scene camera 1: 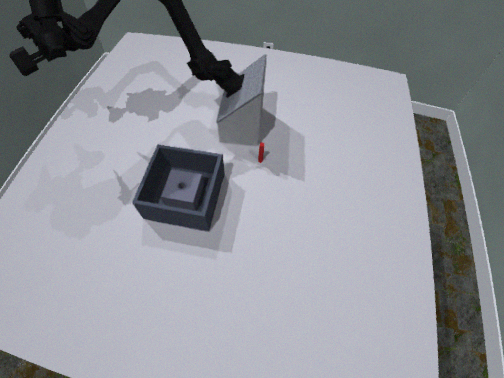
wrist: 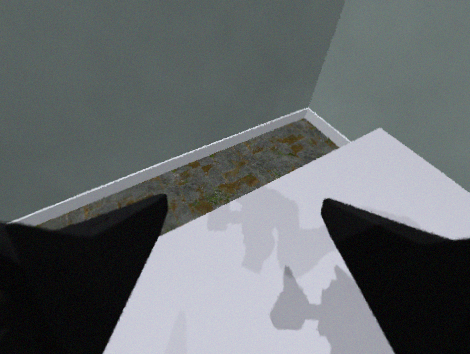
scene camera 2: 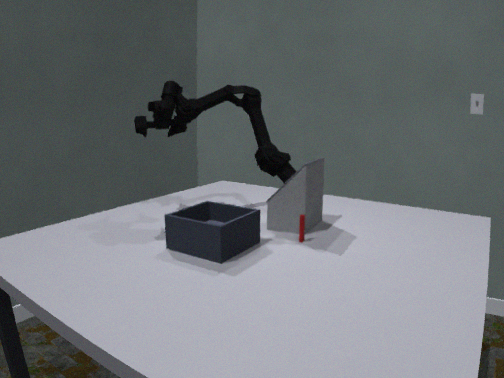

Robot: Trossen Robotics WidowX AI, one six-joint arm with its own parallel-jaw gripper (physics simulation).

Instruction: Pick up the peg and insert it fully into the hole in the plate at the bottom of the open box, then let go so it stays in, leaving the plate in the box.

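Places are measured from the arm's base along level axes (x right, y down, z ahead), in metres.
Pixels of known places: gripper, fingertip midpoint: (wrist: 245,204) (scene camera 2: 156,136); arm's base, link origin: (scene camera 1: 235,86) (scene camera 2: 293,181).
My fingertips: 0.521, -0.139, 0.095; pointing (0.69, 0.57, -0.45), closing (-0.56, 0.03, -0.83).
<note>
Ahead of a thing's pixels: the offset from my fingertips to its middle, as dx, dy, dz. "spot": to the spot under its first point. Level surfaces: height alone.
The red peg @(-0.626, +0.238, +0.077) (scene camera 1: 261,152) (scene camera 2: 302,228) stands upright on the table, close to the grey sloped block. The dark open box @(-0.426, +0.229, +0.234) (scene camera 1: 175,215) (scene camera 2: 194,235) stands to the left of the peg, apart from it. The light grey plate @(-0.426, +0.244, +0.234) (scene camera 1: 172,194) lies at the bottom of the box, and its round hole @(spot: -0.421, +0.234, +0.227) (scene camera 1: 181,185) shows empty. The box walls hide most of the inside in scene camera 2. My gripper (scene camera 1: 39,60) (scene camera 2: 158,131) (wrist: 245,204) is open and empty, high above the table's far left part, well away from peg and box. Peg, box and plate do not show in the wrist view.
The grey sloped block (scene camera 1: 240,125) (scene camera 2: 287,212) stands at the arm's base, beside the peg and behind the box's right side. The white table @(dy +0.278) (scene camera 1: 325,280) (scene camera 2: 360,300) (wrist: 200,290) carries shadows of the arm. Walls stand beyond the table's far and left edges.
</note>
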